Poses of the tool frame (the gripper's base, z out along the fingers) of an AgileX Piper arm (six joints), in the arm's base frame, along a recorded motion.
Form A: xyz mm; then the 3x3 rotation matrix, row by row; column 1 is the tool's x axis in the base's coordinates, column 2 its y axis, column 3 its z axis. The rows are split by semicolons.
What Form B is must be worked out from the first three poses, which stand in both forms.
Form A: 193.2 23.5 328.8; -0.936 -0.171 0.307; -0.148 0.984 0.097; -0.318 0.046 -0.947
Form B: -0.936 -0.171 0.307 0.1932; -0.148 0.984 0.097 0.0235; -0.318 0.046 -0.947 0.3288; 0 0 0 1
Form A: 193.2 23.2 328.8; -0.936 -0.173 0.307; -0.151 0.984 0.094; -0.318 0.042 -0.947
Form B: -0.936 -0.173 0.307 0.1932; -0.151 0.984 0.094 0.0232; -0.318 0.042 -0.947 0.3288; 0 0 0 1
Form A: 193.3 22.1 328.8; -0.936 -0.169 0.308; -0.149 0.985 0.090; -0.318 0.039 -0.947
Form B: -0.936 -0.169 0.308 0.1933; -0.149 0.985 0.090 0.0221; -0.318 0.039 -0.947 0.3288; 0 0 0 1
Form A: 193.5 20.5 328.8; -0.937 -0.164 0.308; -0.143 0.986 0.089; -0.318 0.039 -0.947
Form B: -0.937 -0.164 0.308 0.1935; -0.143 0.986 0.089 0.0205; -0.318 0.039 -0.947 0.3288; 0 0 0 1
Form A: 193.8 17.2 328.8; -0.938 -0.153 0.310; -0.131 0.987 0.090; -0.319 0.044 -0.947
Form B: -0.938 -0.153 0.310 0.1938; -0.131 0.987 0.090 0.0172; -0.319 0.044 -0.947 0.3288; 0 0 0 1
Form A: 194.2 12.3 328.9; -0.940 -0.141 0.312; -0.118 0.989 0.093; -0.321 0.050 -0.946
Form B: -0.940 -0.141 0.312 0.1942; -0.118 0.989 0.093 0.0123; -0.321 0.050 -0.946 0.3289; 0 0 0 1
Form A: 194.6 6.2 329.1; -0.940 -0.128 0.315; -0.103 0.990 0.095; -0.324 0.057 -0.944
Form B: -0.940 -0.128 0.315 0.1946; -0.103 0.990 0.095 0.0062; -0.324 0.057 -0.944 0.3291; 0 0 0 1
